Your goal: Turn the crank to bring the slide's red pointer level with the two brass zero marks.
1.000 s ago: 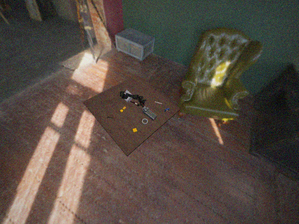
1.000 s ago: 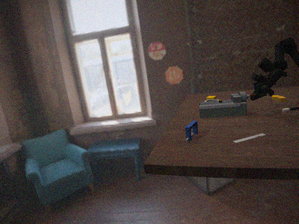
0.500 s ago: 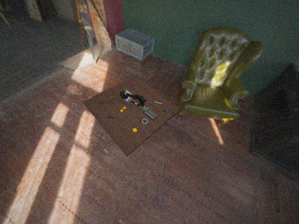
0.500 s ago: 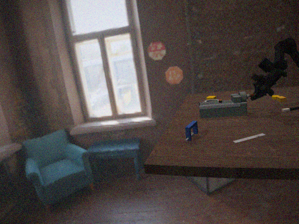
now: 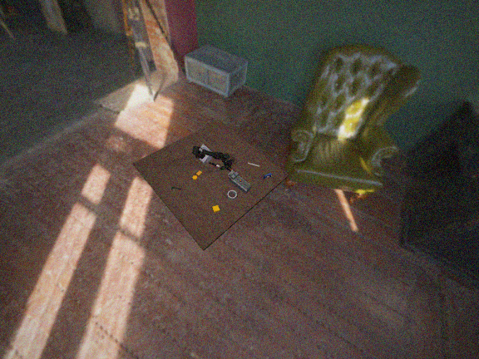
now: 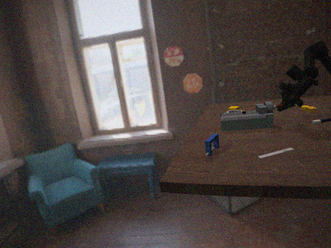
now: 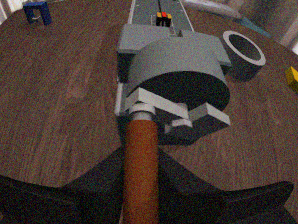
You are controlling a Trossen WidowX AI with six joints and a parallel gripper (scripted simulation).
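Now: the red pointer 170 mm ahead of my gripper tip and 10 mm to the left of it. Round my gripper tip: blue u-shaped piece: 260 mm ahead, 350 mm to the left, 50 mm below; white strip: 20 mm ahead, 340 mm to the left, 80 mm below; crank handle: 20 mm behind, 20 mm above.
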